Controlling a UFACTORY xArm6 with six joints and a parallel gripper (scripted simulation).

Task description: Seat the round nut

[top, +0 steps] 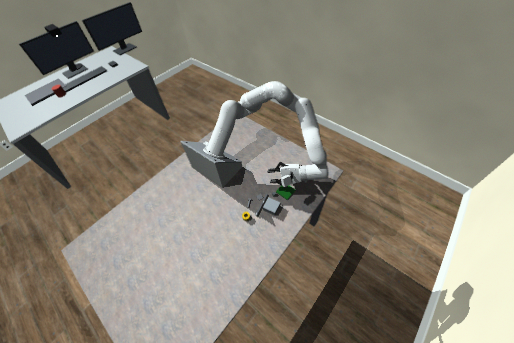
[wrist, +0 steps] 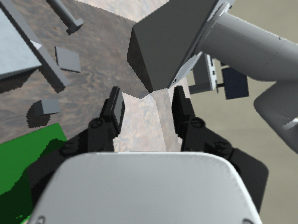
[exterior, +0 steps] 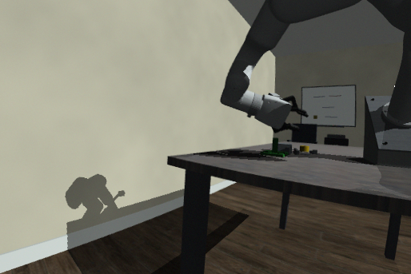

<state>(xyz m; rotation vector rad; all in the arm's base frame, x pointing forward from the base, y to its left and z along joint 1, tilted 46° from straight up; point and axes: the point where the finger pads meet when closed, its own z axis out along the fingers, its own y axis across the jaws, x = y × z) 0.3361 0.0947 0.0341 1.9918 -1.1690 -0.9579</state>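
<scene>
My gripper is now 11 cm above the grey block, 10 cm to the left of it and 7 cm short of it.
</scene>
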